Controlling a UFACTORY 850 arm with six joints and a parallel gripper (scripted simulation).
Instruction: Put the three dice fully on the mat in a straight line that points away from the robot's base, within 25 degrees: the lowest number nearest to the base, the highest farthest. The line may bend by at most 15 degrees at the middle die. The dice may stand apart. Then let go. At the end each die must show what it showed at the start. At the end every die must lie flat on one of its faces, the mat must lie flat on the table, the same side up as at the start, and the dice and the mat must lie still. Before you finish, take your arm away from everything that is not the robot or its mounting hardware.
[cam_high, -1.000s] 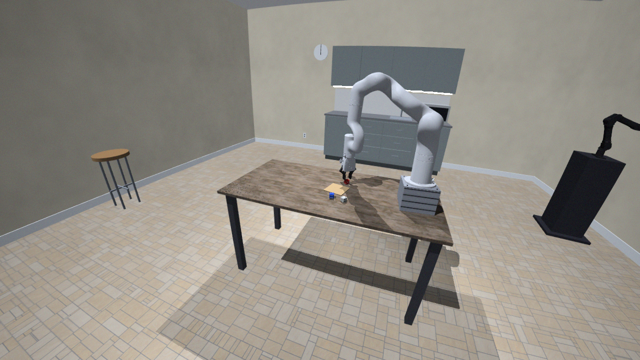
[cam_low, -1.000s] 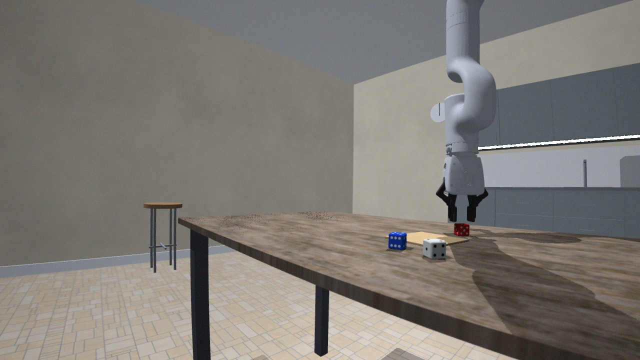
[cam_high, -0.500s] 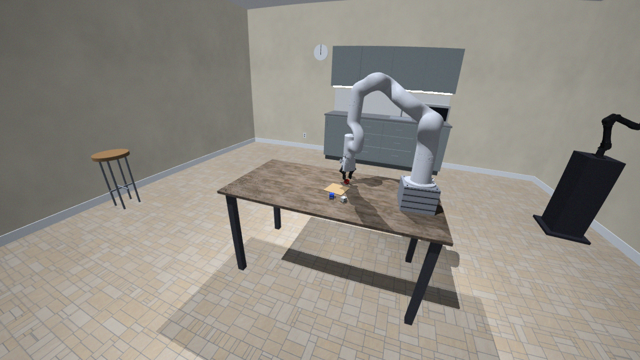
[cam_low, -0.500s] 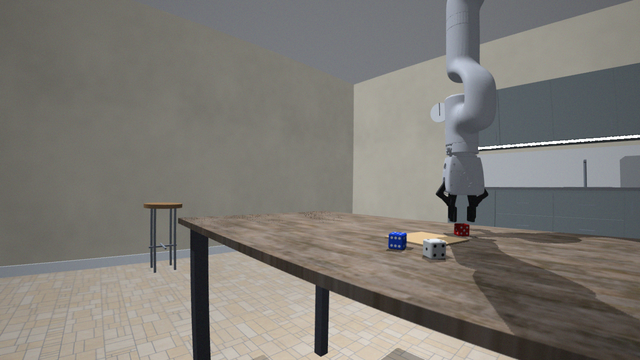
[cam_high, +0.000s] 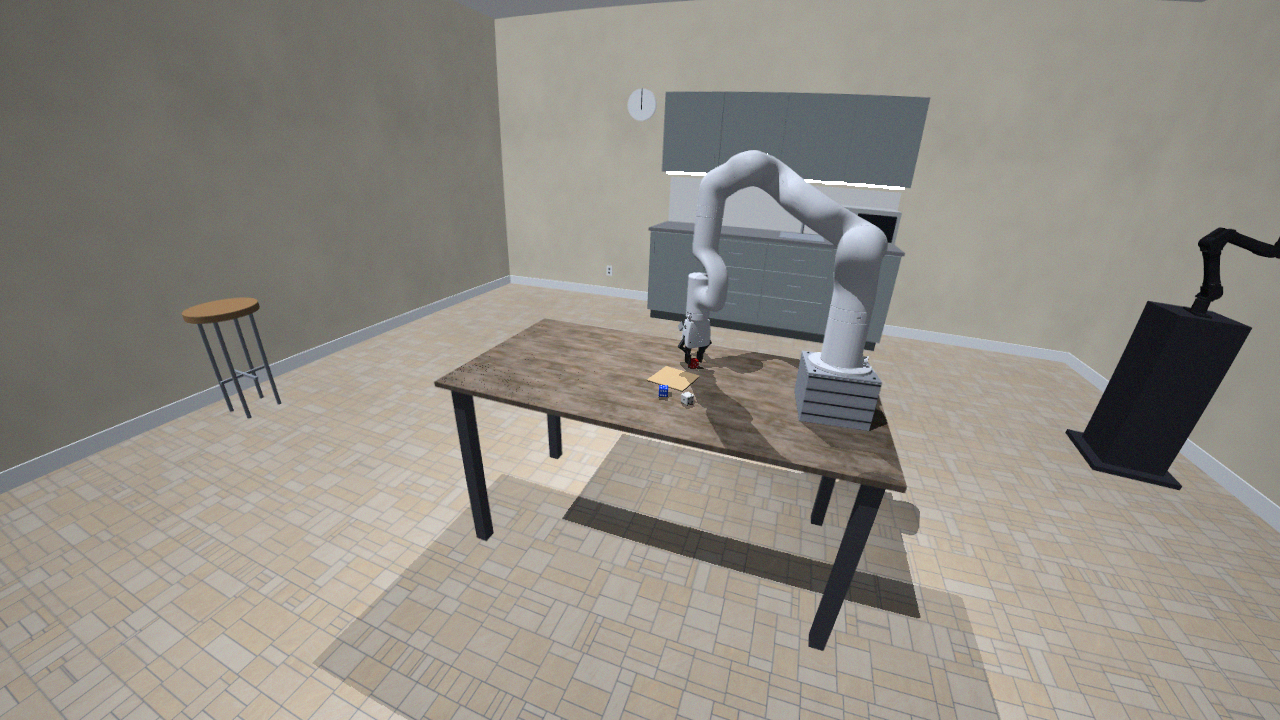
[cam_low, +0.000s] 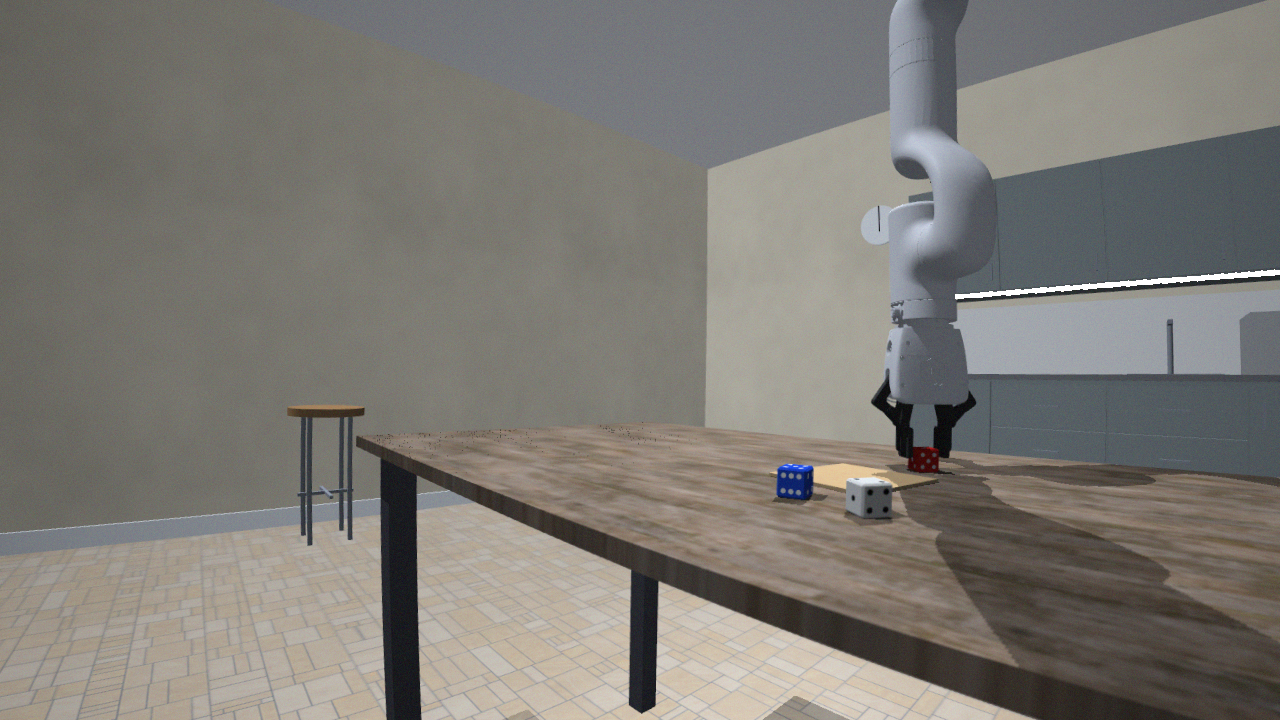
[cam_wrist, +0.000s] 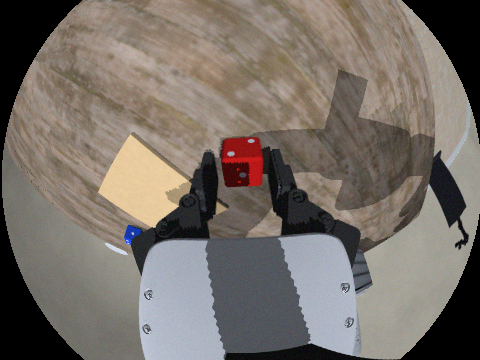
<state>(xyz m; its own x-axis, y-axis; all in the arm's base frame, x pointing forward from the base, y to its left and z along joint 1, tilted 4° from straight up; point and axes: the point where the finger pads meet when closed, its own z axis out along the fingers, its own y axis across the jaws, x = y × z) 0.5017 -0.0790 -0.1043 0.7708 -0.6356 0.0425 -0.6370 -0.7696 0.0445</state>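
Now: hand 2 cm above the red die. Also, from my hand: tan mat: 13 cm to the left, 4 cm below, 3 cm ahead; blue die: 26 cm to the left, 2 cm below, 1 cm ahead; white die: 27 cm to the left, 8 cm behind, 2 cm below.
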